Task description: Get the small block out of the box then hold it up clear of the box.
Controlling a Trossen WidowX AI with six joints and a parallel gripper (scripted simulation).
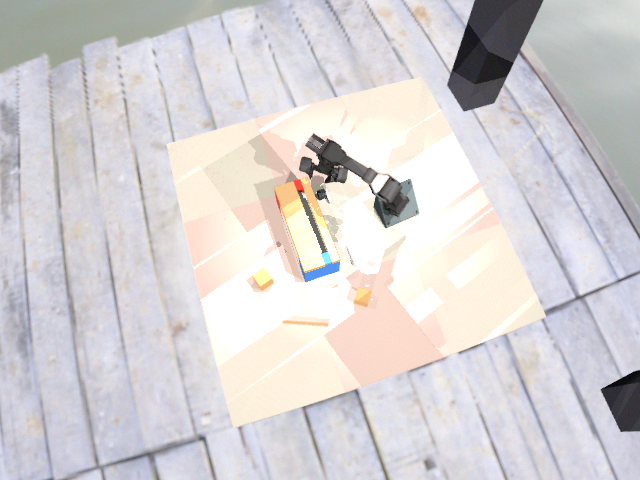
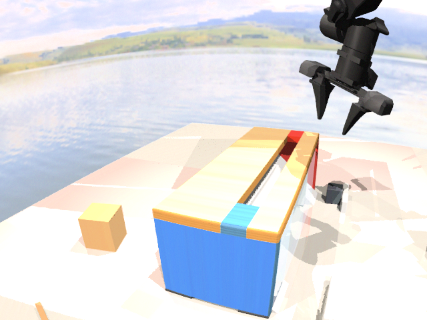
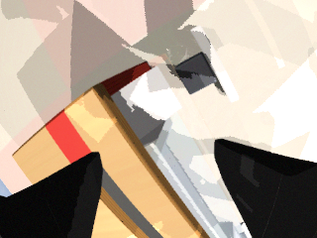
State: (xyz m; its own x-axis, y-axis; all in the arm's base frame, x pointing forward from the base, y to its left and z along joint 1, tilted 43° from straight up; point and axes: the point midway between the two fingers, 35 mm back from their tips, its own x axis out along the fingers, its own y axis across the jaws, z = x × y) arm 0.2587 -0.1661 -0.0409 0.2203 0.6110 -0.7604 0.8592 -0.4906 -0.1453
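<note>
My gripper tip is 2 cm past the dark grey block, 1 cm to the left of it and 14 cm above it. The rest, counted from my gripper tip: box (6 cm ahead, 14 cm to the left, 9 cm below); thin wooden stick (23 cm ahead, 49 cm to the left, 15 cm below).
</note>
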